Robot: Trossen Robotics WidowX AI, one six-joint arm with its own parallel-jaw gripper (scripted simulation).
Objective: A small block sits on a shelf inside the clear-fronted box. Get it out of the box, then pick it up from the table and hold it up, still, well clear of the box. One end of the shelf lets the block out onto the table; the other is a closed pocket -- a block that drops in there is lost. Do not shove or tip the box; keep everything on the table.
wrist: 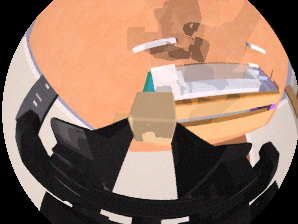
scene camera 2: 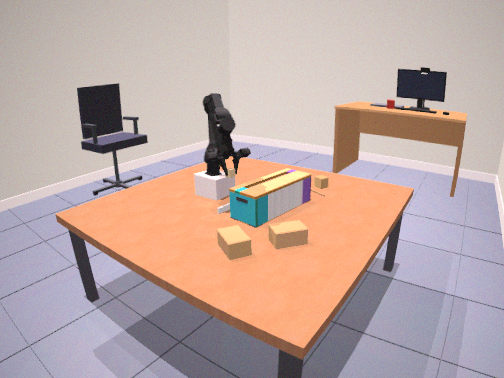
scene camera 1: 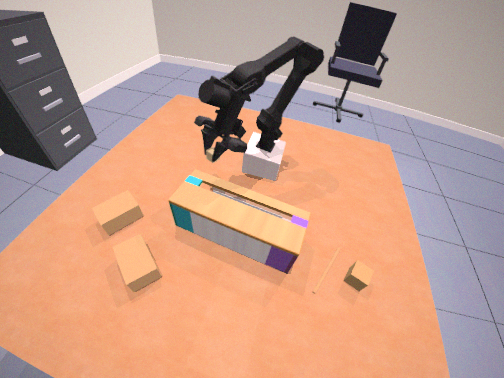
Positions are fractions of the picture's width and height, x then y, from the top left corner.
my gripper: wrist 0.52,0.55; scene camera 2 0.46,0.46; scene camera 1 0.42,0.42
box: wrist 0.72,0.45; scene camera 2 0.51,0.54; scene camera 1 0.52,0.60
